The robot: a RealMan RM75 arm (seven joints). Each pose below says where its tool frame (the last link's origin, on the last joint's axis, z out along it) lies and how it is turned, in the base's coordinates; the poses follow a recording.
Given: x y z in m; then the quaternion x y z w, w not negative.
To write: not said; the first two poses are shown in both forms.
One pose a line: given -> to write
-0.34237 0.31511 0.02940 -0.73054 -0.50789 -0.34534 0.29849 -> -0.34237 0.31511 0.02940 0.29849 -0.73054 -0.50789 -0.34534
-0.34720 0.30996 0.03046 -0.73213 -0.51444 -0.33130 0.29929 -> -0.34720 0.30996 0.03046 0.29929 -0.73213 -0.51444 -0.33130
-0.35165 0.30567 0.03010 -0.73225 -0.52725 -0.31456 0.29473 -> -0.35165 0.30567 0.03010 0.29473 -0.73225 -0.52725 -0.31456
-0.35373 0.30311 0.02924 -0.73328 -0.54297 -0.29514 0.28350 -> -0.35373 0.30311 0.02924 0.28350 -0.73328 -0.54297 -0.29514
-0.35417 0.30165 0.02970 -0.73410 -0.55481 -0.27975 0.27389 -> -0.35417 0.30165 0.02970 0.27389 -0.73410 -0.55481 -0.27975
